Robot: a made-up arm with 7 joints.
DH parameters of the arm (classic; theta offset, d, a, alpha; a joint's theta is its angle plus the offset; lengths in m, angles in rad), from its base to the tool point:
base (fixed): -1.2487 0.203 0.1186 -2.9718
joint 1: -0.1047 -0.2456 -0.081 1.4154
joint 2: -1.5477 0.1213 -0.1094 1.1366
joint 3: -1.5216 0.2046 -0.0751 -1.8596
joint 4: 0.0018 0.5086 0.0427 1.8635
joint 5: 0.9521 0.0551 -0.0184 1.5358
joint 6: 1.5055 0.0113 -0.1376 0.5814
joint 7: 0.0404 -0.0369 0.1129 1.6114
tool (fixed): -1.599 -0.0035 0 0
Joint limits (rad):
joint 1: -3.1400..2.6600
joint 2: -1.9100..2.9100
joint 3: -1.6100..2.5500
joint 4: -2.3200..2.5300
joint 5: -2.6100..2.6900
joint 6: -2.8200..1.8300
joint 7: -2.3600..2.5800
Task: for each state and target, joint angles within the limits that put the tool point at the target. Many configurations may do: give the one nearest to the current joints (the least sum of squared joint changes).
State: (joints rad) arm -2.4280 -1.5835 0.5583 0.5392 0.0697 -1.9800 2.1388
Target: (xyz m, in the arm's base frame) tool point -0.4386 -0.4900 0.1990
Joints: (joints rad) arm -2.6909 -1.2401 0.6425 0.2860 0.0689 -2.5604 2.0667
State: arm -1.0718 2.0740 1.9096 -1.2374 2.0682 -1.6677 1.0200
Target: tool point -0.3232 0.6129 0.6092
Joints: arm -0.9065 2.0593 1.8692 -1.2102 2.1878 -1.6028 1.1476
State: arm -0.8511 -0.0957 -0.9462 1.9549 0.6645 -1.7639 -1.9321
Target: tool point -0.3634 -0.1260 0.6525
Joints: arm -1.1243 0.1410 -0.9872 1.9462 0.3118 -1.4333 -1.7672
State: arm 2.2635 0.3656 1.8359 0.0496 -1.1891 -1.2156 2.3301
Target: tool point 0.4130 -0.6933 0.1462
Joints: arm 2.1728 0.8665 1.7749 0.2045 -0.8589 -1.4191 2.1758
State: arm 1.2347 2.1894 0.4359 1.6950 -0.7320 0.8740 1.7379
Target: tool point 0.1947 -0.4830 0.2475
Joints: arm 0.9732 1.8119 0.0283 1.6546 -0.7328 0.7725 1.4869
